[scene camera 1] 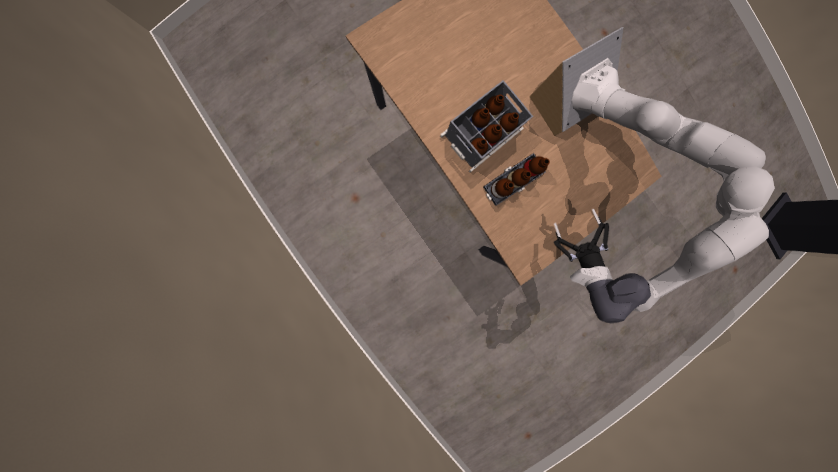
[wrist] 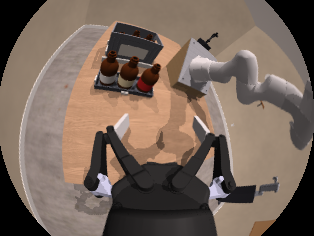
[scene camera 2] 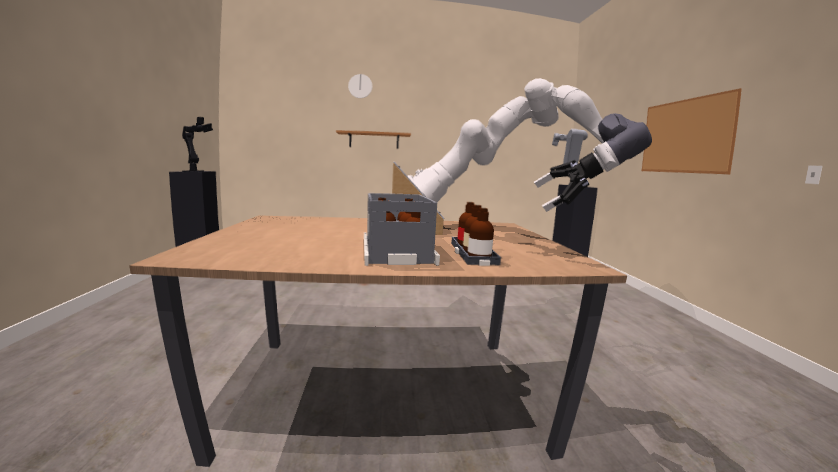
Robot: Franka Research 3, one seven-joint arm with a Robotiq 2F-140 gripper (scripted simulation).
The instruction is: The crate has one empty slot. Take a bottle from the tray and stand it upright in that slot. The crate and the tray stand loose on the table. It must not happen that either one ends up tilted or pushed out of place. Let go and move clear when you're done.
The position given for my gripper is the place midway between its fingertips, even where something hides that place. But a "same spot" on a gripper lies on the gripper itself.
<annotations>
My gripper shows in scene camera 1, in the wrist view (pixel 161 120) and in scene camera 2. The same spot on my gripper: (scene camera 1: pixel 589 256) is (scene camera 2: pixel 583 159).
</annotations>
